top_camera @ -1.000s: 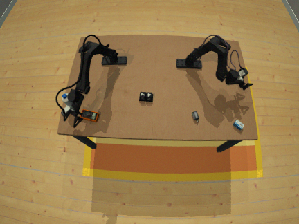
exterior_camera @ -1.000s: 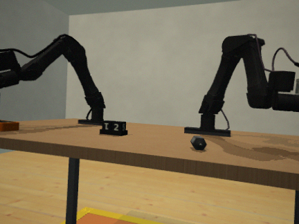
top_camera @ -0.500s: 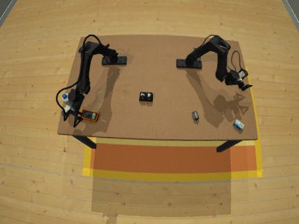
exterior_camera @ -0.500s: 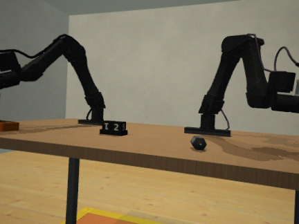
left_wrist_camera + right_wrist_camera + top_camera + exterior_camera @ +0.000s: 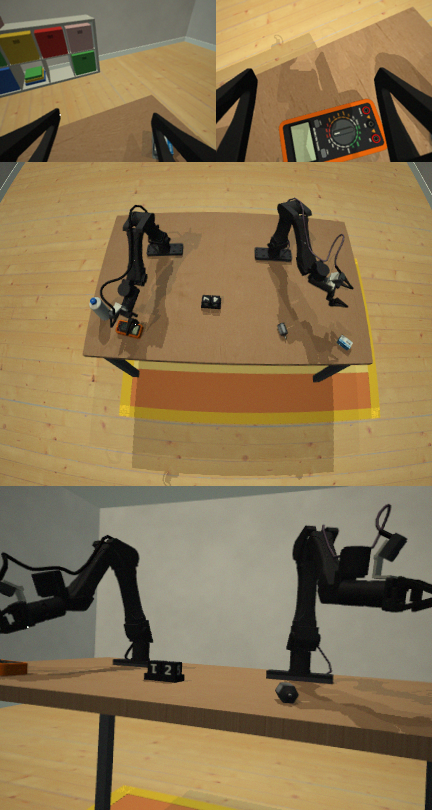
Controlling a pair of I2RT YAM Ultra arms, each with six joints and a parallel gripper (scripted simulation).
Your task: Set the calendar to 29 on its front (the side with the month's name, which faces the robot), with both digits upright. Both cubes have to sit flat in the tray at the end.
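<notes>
Now: right hand 390 mm to the right of the black calendar tray, 200 mm past it and 110 mm above it.
</notes>
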